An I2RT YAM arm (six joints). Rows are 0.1 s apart.
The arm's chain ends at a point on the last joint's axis. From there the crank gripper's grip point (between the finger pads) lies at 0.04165 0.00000 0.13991 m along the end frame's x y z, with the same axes.
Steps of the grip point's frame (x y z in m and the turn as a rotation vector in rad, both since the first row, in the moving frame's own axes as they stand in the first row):
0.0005 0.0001 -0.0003 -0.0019 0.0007 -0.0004
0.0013 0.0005 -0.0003 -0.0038 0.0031 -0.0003
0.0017 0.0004 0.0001 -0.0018 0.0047 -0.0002
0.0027 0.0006 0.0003 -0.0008 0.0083 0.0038
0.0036 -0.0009 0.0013 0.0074 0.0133 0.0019
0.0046 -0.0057 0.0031 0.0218 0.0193 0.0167
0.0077 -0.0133 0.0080 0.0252 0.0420 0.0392
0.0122 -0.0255 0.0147 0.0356 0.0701 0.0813
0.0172 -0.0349 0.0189 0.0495 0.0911 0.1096
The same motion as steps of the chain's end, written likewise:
0.0004 -0.0001 -0.0003 -0.0019 0.0007 -0.0004
0.0009 0.0000 -0.0002 -0.0038 0.0031 -0.0003
0.0010 0.0002 0.0003 -0.0018 0.0047 -0.0002
0.0015 0.0003 0.0007 -0.0008 0.0083 0.0038
0.0017 0.0001 0.0019 0.0074 0.0133 0.0019
0.0019 -0.0034 0.0040 0.0218 0.0193 0.0167
0.0018 -0.0115 0.0099 0.0252 0.0420 0.0392
0.0025 -0.0244 0.0180 0.0356 0.0701 0.0813
0.0045 -0.0333 0.0233 0.0495 0.0911 0.1096

